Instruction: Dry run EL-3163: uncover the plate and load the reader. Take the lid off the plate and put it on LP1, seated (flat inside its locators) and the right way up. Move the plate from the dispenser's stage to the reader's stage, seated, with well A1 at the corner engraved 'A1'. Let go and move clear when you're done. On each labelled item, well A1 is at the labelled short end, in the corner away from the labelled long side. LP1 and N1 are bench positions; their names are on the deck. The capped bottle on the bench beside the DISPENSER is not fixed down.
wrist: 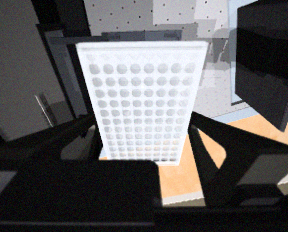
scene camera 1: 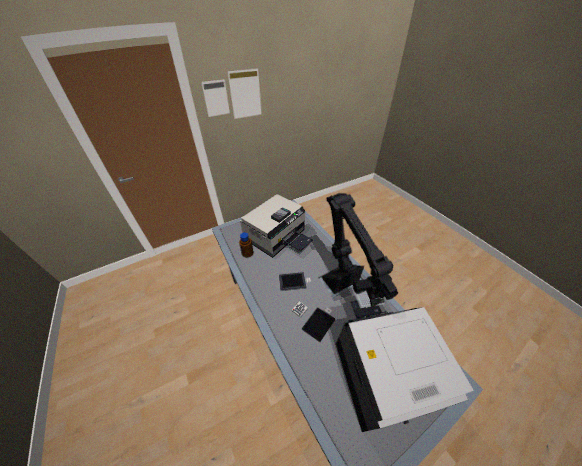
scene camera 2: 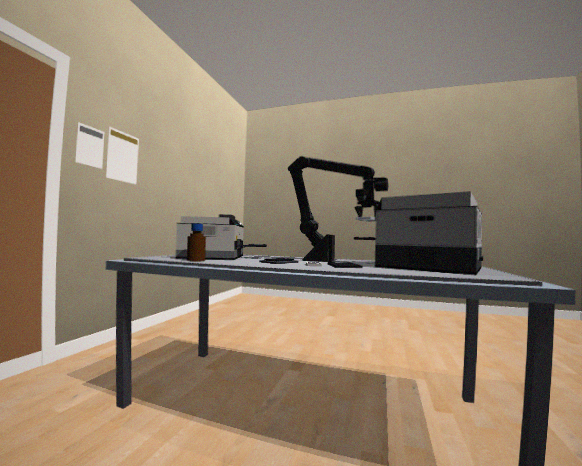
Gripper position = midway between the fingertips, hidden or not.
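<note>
Gripper [wrist: 143, 116] visible. Well plate [wrist: 142, 92]. Reader stage [wrist: 176, 35].
</note>
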